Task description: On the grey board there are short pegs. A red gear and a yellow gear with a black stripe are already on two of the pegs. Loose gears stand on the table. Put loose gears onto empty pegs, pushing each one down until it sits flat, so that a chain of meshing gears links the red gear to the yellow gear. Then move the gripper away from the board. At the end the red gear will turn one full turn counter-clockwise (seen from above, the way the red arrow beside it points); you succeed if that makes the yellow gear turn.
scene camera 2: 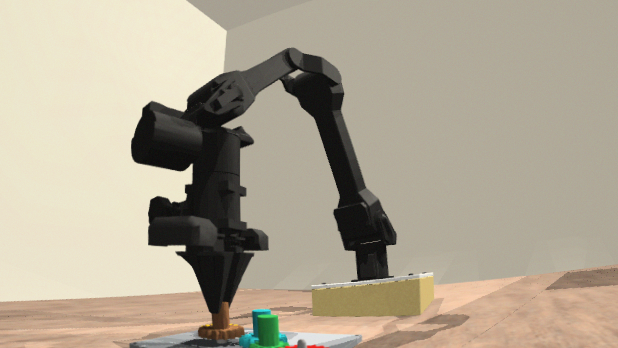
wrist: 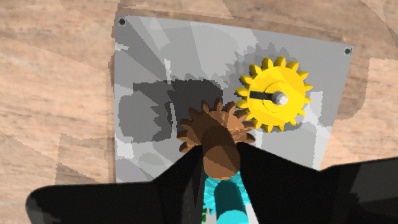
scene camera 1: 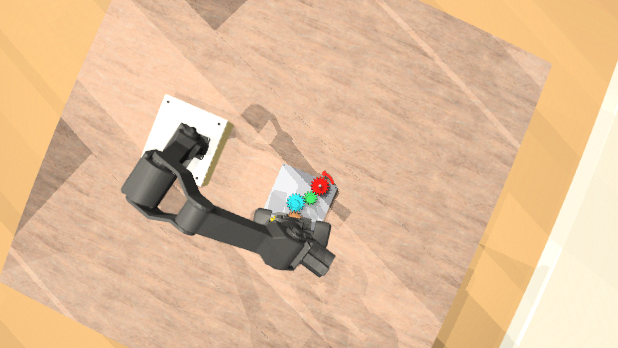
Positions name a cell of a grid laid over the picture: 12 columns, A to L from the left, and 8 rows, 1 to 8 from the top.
My gripper (scene camera 2: E8) holds a brown gear (wrist: G5). Further things: a grey board (scene camera 1: F5).
My gripper also shows in the wrist view (wrist: G6) and in scene camera 1 (scene camera 1: F6). The grey board also shows in the wrist view (wrist: F3).
